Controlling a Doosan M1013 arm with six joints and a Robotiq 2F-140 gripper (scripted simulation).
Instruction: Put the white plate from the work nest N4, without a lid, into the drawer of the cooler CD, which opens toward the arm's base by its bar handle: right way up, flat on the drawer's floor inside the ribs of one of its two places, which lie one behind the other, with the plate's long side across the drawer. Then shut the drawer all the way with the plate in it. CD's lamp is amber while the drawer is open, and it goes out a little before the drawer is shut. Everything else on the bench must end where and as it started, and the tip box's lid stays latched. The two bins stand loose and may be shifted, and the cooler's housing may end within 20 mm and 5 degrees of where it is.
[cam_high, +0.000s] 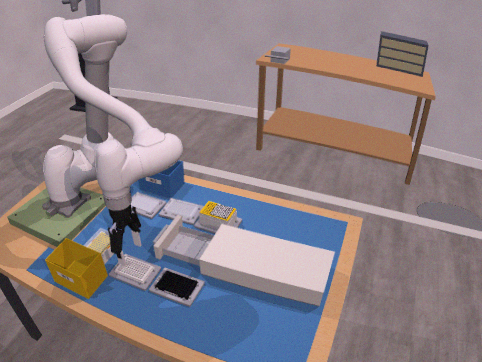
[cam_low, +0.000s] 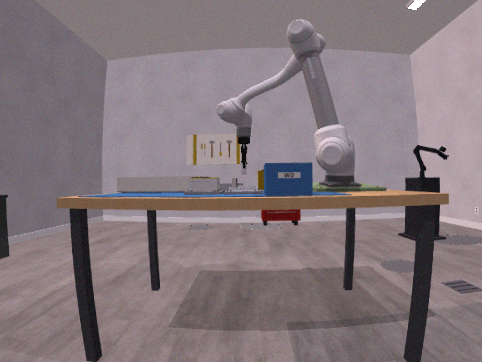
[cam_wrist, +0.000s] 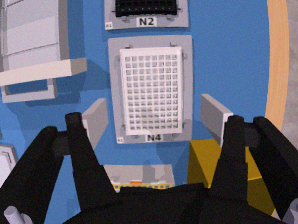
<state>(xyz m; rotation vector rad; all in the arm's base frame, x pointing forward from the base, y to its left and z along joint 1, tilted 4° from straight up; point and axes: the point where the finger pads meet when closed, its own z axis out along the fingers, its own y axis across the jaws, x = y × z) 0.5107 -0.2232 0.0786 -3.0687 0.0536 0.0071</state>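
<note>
The white plate is 100 mm below my hand. Also, from my hand: nest 120 mm below; then yellow bin 180 mm behind, 120 mm to the right, 80 mm below; then black plate 180 mm ahead, 100 mm below.
</note>
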